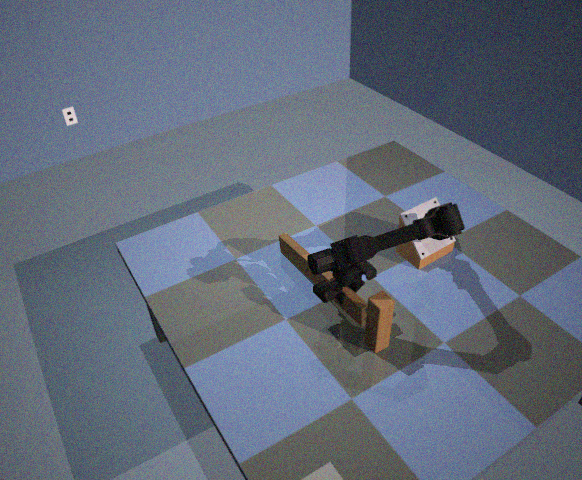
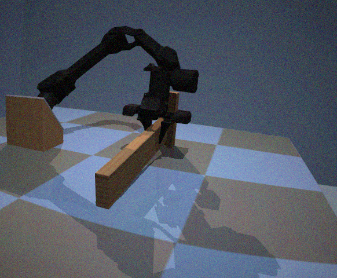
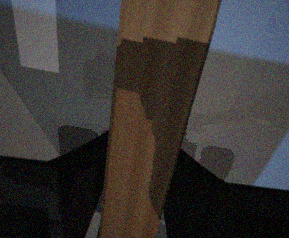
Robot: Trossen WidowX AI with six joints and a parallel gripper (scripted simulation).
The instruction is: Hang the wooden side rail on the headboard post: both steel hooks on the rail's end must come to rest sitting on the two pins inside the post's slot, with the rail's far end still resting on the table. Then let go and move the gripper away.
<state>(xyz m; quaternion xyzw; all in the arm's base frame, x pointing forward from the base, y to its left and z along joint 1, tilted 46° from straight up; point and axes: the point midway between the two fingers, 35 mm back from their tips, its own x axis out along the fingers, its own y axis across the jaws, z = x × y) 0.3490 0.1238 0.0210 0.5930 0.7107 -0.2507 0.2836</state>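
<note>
Now: gripper tip 15 cm to the right of the headboard post, 4 cm below it and 2 cm past it.
</note>
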